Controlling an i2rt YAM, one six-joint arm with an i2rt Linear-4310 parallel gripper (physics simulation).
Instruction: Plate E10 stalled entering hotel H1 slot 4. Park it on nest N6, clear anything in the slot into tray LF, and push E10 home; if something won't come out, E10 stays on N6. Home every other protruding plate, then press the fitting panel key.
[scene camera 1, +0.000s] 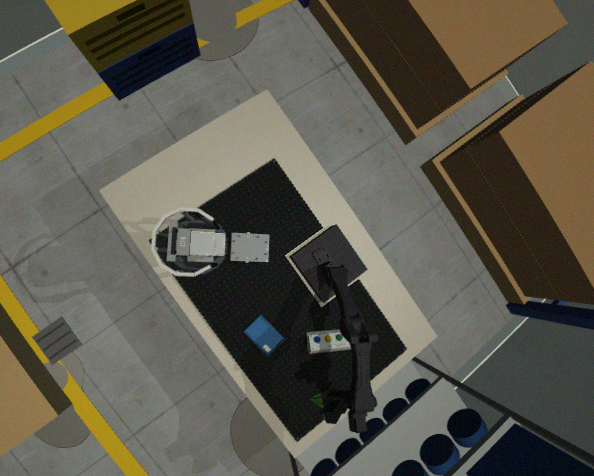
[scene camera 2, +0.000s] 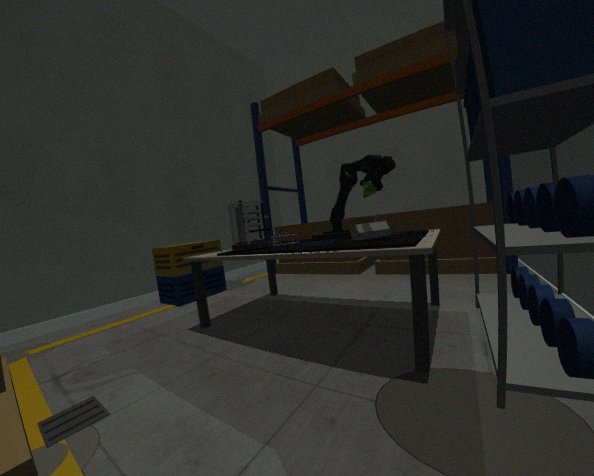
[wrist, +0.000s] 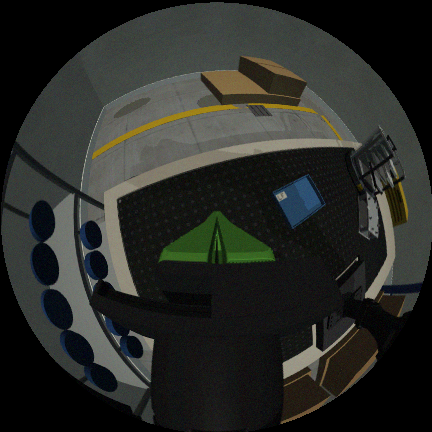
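Pixels of known places: gripper, fingertip midpoint: (scene camera 1: 310, 397) (scene camera 2: 364, 196) (wrist: 216, 217); arm's base at its link origin: (scene camera 1: 328, 268) (scene camera 2: 337, 232) (wrist: 346, 306).
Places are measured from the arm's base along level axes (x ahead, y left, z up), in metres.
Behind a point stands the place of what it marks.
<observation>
My gripper (scene camera 1: 316, 400) @(x 0.345, y 0.375, z 0.177 m) (scene camera 2: 368, 194) @(x 0.345, y 0.375, z 0.177 m) (wrist: 216, 217) @(x 0.345, y 0.375, z 0.177 m) is shut, its green fingers meeting with nothing between them, high above the end of the black mat. The plate hotel (scene camera 1: 207, 243) (scene camera 2: 250, 220) @(x 0.520, y -0.268, z 0.139 m) (wrist: 376, 162) @(x 0.441, y -0.249, z 0.138 m) stands at the far end; which plates protrude, plate E10 and the slot contents are too small to tell. A pale nest (scene camera 1: 250, 247) @(x 0.266, y -0.250, z 0.023 m) (wrist: 370, 215) @(x 0.270, y -0.214, z 0.023 m) sits beside the hotel; its label is not readable. The blue tray LF (scene camera 1: 264, 334) @(x 0.393, y 0.121, z -0.035 m) (wrist: 302, 197) @(x 0.399, y 0.108, z -0.035 m) looks empty. The key panel (scene camera 1: 328, 346) @(x 0.174, y 0.291, z 0.042 m) (scene camera 2: 370, 230) @(x 0.189, y 0.321, z 0.005 m) has blue, yellow and green keys and lies partly under my arm in scene camera 1.
The arm's base plate (scene camera 1: 345, 250) @(x -0.110, y -0.034, z 0.001 m) stands at the long edge of the pale table (scene camera 1: 245, 130) @(x 0.028, y -0.752, z -0.051 m). The black mat (scene camera 1: 265, 200) @(x 0.103, y -0.411, z -0.038 m) (wrist: 175, 210) @(x 0.426, y 0.451, z -0.037 m) lies under the objects. A shelf with blue bins (scene camera 1: 467, 427) (wrist: 44, 220) stands past the table end near my gripper.
</observation>
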